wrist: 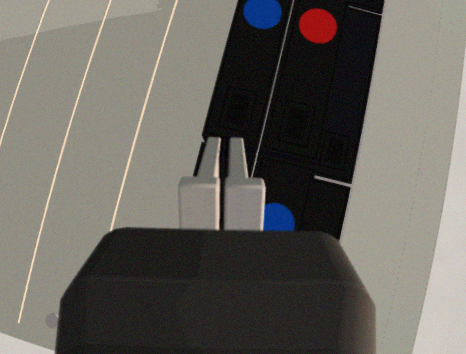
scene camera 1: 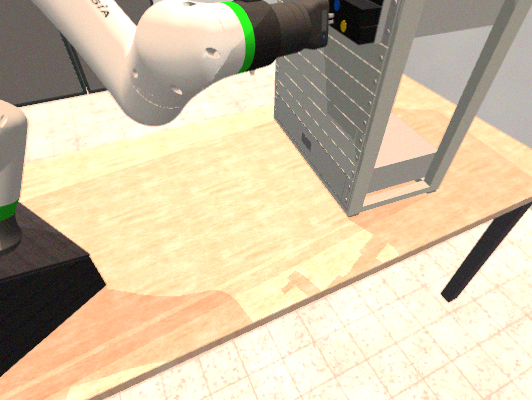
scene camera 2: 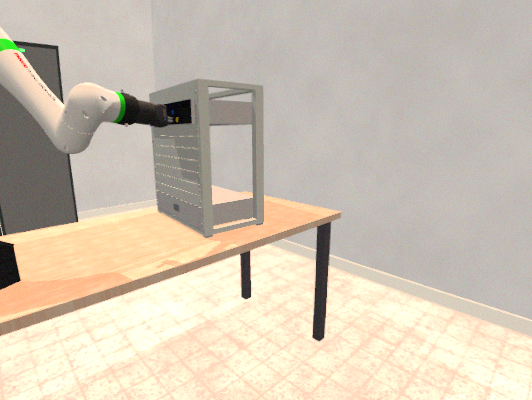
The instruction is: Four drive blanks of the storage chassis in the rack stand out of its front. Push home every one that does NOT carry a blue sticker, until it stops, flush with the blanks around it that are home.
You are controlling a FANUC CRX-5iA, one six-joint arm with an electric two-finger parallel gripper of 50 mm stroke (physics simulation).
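Frame: origin at the arm's base, x ahead, y left, z up, level; centimetres.
Seen in the pictures: gripper, between the fingertips: (wrist: pixel 224 160) (scene camera 1: pixel 329 18) (scene camera 2: pixel 170 120).
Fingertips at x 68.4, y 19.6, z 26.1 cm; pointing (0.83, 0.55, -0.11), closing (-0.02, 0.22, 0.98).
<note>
Offsets run from my fingertips to a thing's top centre. "pt": to the spot under its first point. Level surfaces: height alone.
The storage chassis {pt dy -9.8, dx +3.1, dz +2.7 cm} (scene camera 2: pixel 185 111) is black and sits high in the grey rack {dy +14.9, dx +16.6, dz +13.8 cm} (scene camera 1: pixel 371 125) (scene camera 2: pixel 204 160) (wrist: pixel 425 100). The blank with a yellow sticker (scene camera 1: pixel 343 26) (scene camera 2: pixel 177 120) is in its lower row and stands out of the front; its sticker is hidden in the wrist view. Above it is a blue sticker {dy -2.3, dx +0.3, dz +3.8 cm} (scene camera 1: pixel 336 5) (scene camera 2: pixel 173 112) (wrist: pixel 278 219). Another blue sticker {dy +7.6, dx -1.5, dz +1.0 cm} (wrist: pixel 262 12) and a red sticker {dy +7.5, dx -1.5, dz +3.8 cm} (wrist: pixel 318 26) show farther along. My gripper (scene camera 1: pixel 332 19) (scene camera 2: pixel 172 120) (wrist: pixel 224 160) is shut and empty. Its tips are in front of the lower row, near a joint between two blanks; contact cannot be told.
Grey panels {pt dy +5.6, dx +3.8, dz -19.0 cm} (scene camera 1: pixel 325 95) (scene camera 2: pixel 177 160) (wrist: pixel 75 125) fill the rack front below the chassis. The rack stands on the wooden table {dz -44.6 cm} (scene camera 1: pixel 175 210) (scene camera 2: pixel 100 255). A dark pedestal (scene camera 1: pixel 45 290) is at the left. The arm (scene camera 1: pixel 185 50) (scene camera 2: pixel 82 117) reaches in from the left.
</note>
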